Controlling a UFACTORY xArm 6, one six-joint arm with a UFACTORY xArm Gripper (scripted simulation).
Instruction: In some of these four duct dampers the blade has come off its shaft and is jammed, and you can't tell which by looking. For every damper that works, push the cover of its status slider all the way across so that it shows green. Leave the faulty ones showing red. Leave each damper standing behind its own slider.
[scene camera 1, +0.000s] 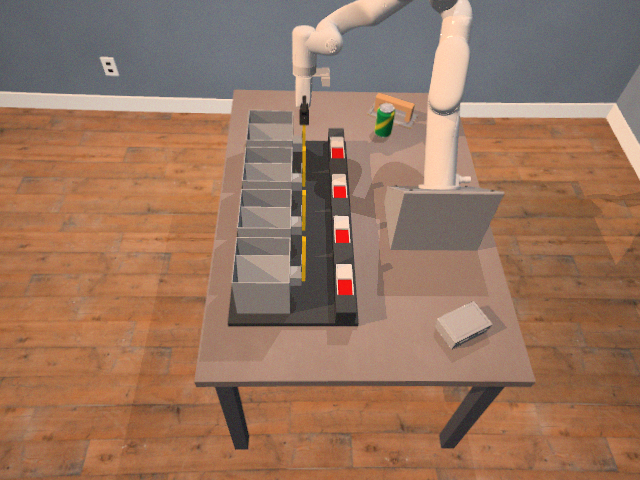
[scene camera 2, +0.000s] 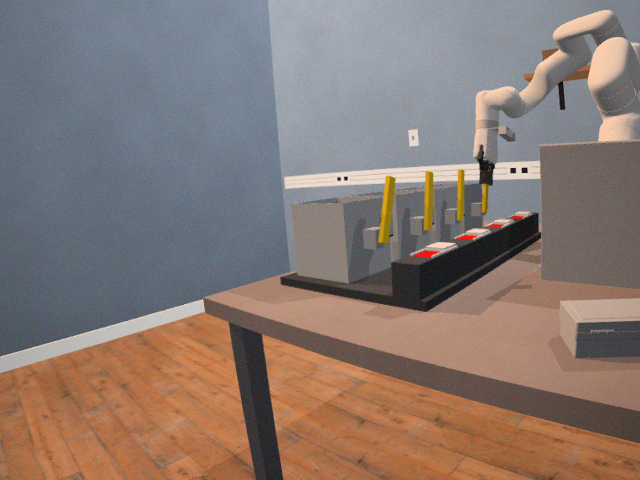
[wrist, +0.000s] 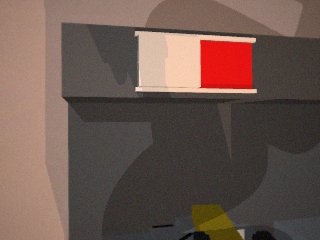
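Note:
Grey box (scene camera 1: 467, 322), out of frame in the wrist view. My gripper (scene camera 2: 485, 184).

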